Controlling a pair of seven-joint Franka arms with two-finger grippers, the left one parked.
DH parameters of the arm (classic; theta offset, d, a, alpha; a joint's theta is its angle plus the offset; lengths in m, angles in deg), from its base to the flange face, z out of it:
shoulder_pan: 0 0.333 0 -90
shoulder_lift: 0 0 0 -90
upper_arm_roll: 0 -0.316 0.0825 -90
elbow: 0 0 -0.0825 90
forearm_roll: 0 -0.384 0 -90
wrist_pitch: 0 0 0.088 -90
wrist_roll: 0 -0.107 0 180
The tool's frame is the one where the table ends.
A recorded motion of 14 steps. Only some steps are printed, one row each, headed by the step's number.
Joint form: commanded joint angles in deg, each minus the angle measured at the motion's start. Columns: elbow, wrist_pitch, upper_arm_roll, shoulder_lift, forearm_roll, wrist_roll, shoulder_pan.
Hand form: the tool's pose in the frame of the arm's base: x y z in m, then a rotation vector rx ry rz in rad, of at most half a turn. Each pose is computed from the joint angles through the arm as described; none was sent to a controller.
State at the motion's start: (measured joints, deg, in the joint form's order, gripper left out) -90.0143 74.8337 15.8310 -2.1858 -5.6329 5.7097 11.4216
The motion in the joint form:
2: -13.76 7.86 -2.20 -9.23 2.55 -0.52 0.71
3: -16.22 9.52 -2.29 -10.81 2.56 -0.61 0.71
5: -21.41 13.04 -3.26 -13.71 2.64 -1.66 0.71
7: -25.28 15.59 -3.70 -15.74 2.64 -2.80 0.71
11: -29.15 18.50 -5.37 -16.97 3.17 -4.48 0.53
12: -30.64 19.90 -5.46 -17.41 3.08 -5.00 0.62
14: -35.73 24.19 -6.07 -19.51 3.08 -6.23 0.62
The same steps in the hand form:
2: 0.4754 -0.0166 0.6030 -3.0189 -0.1136 0.2549
3: 0.4692 -0.0166 0.5981 -3.0157 -0.1139 0.2348
5: 0.4575 -0.0090 0.5840 -3.0160 -0.1111 0.2057
7: 0.4487 -0.0054 0.5718 -3.0149 -0.0923 0.1897
11: 0.4429 0.0071 0.5543 -3.0334 -0.0848 0.1863
12: 0.4412 0.0089 0.5473 -3.0326 -0.0744 0.1780
14: 0.4315 0.0142 0.5274 -3.0342 -0.0553 0.1461

